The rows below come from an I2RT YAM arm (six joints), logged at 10 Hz.
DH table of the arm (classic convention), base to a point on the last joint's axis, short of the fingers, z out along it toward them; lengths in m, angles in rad. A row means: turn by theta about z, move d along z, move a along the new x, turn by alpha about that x. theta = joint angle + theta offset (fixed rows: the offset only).
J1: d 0.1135; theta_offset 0; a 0.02; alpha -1.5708
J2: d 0; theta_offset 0; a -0.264; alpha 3.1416
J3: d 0; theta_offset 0.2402; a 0.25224; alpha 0
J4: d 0; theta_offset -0.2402; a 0.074; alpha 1.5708
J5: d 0; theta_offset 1.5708; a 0; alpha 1.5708
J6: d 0.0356; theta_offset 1.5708; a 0; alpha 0
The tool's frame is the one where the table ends.
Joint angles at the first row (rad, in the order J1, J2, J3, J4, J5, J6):
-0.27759, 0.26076, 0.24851, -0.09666, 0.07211, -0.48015
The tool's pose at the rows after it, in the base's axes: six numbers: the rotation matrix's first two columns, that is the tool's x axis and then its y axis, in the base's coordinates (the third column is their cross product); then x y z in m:
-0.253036, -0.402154, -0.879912, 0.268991, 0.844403, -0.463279, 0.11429, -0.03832, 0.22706
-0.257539, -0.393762, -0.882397, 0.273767, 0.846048, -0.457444, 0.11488, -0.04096, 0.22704
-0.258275, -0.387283, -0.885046, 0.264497, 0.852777, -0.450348, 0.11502, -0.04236, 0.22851
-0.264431, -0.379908, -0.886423, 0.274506, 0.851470, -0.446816, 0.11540, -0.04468, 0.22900
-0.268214, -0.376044, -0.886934, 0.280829, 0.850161, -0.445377, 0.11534, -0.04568, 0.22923
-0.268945, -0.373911, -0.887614, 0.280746, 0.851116, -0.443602, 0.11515, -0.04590, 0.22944
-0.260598, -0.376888, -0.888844, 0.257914, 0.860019, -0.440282, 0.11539, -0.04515, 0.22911
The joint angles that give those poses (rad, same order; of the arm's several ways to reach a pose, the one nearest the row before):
-0.30673, 0.26841, 0.24852, -0.08596, 0.05682, -0.47860
-0.33127, 0.28067, 0.25007, -0.07981, 0.03845, -0.47402
-0.34972, 0.28987, 0.25920, -0.08743, 0.01083, -0.46942
-0.36807, 0.30057, 0.26229, -0.08288, 0.00461, -0.46634
-0.37576, 0.30374, 0.26384, -0.08284, 0.00464, -0.46481
-0.37884, 0.30375, 0.26536, -0.08587, 0.00162, -0.46327
-0.38046, 0.30373, 0.26536, -0.08893, -0.02611, -0.46327

